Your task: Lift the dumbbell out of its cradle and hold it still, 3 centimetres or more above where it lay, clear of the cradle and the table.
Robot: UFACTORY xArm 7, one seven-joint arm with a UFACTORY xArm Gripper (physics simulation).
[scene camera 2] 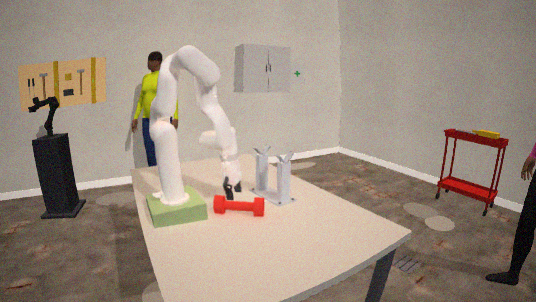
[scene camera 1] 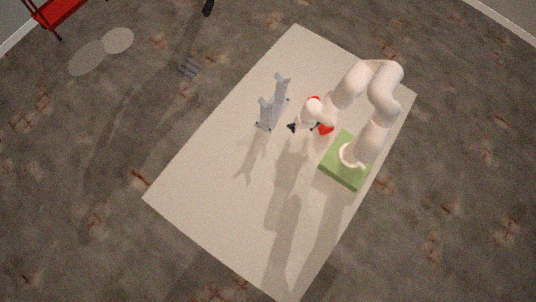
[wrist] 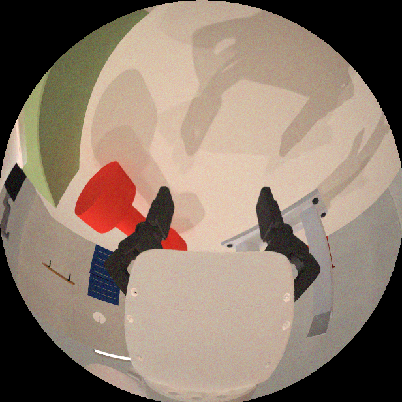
Labels:
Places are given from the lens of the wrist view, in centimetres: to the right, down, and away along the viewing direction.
red dumbbell (wrist: 106, 200): -8, 0, 10
grey cradle (wrist: 305, 213): 17, 2, 18
The marked spots on the grey cradle and the red dumbbell are 26 cm apart.

